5 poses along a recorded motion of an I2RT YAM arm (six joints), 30 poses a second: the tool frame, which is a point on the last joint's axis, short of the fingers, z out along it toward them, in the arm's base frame.
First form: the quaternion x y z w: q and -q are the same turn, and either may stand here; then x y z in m.
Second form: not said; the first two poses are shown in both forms.
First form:
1: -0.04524 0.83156 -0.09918 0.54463 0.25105 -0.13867 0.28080
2: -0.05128 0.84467 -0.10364 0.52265 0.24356 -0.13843 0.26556
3: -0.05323 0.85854 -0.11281 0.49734 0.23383 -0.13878 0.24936
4: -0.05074 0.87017 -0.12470 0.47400 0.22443 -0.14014 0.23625
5: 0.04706 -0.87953 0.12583 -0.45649 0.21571 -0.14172 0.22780
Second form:
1: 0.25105 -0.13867 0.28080 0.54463 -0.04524 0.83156 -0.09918
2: 0.24356 -0.13843 0.26556 0.52265 -0.05128 0.84467 -0.10364
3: 0.23383 -0.13878 0.24936 0.49734 -0.05323 0.85854 -0.11281
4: 0.22443 -0.14014 0.23625 0.47400 -0.05074 0.87017 -0.12470
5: 0.21571 -0.14172 0.22780 0.45649 -0.04706 0.87953 -0.12583
